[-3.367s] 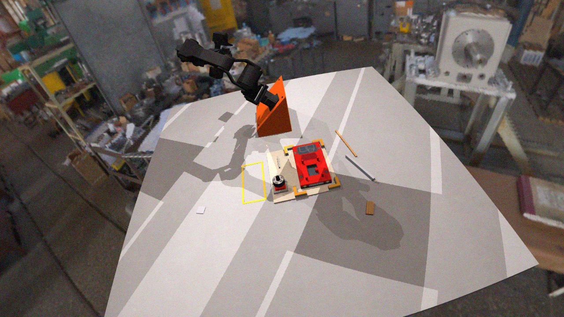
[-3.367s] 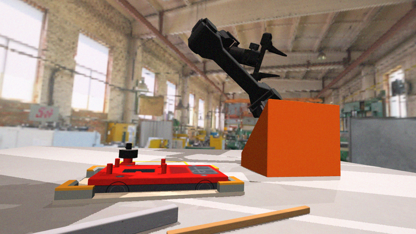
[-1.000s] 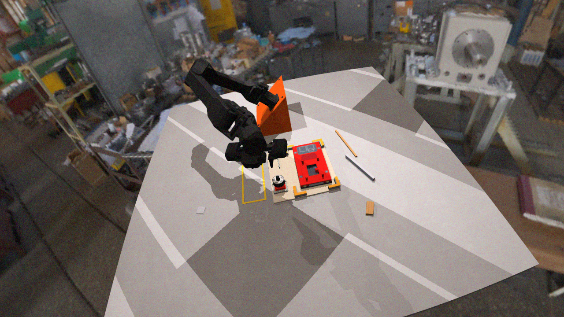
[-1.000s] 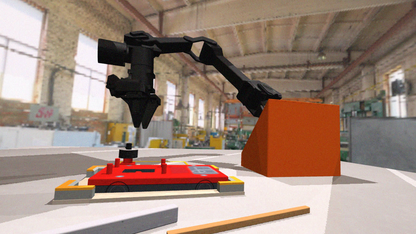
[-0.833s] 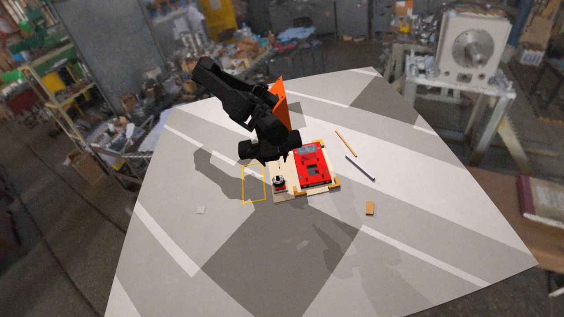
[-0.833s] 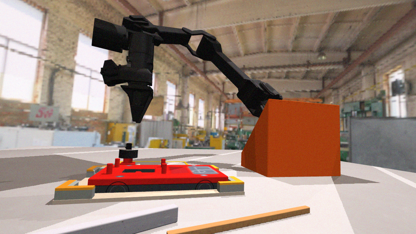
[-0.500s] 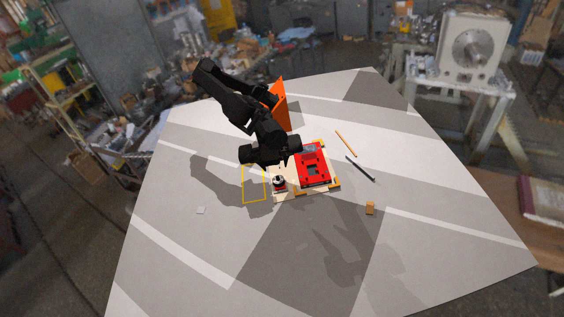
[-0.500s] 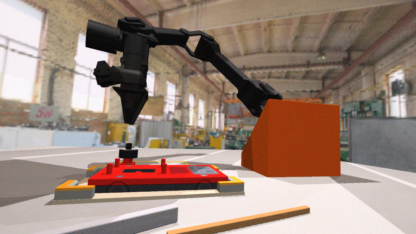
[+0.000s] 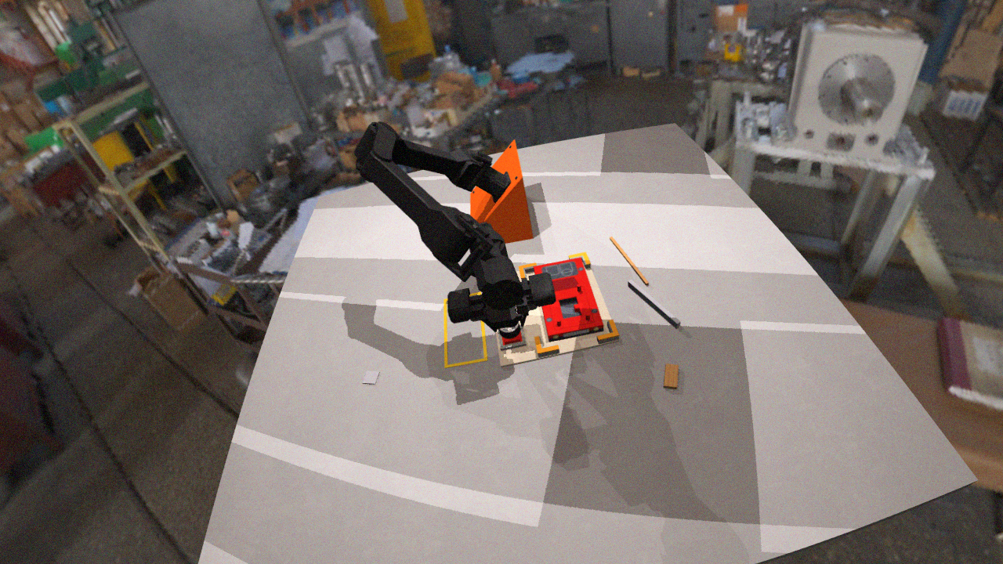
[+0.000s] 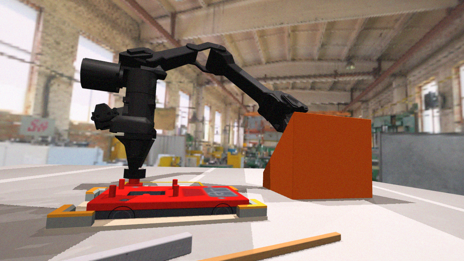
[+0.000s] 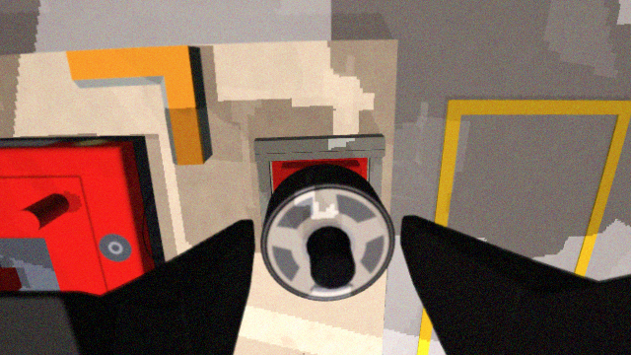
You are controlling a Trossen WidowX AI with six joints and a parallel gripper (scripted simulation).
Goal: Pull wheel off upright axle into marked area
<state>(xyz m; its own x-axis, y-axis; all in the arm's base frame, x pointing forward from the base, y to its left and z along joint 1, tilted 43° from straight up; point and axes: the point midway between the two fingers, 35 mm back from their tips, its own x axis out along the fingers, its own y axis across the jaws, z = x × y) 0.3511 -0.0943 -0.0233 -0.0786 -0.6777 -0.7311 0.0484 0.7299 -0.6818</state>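
The black wheel lies right at my gripper tip. From my gripper tip the other things lie so: small wooden block 26 cm to the left, 17 cm ahead, 4 cm below; wooden stick 29 cm to the left, 15 cm behind, 4 cm below; grey bar 29 cm to the left, 3 cm below.
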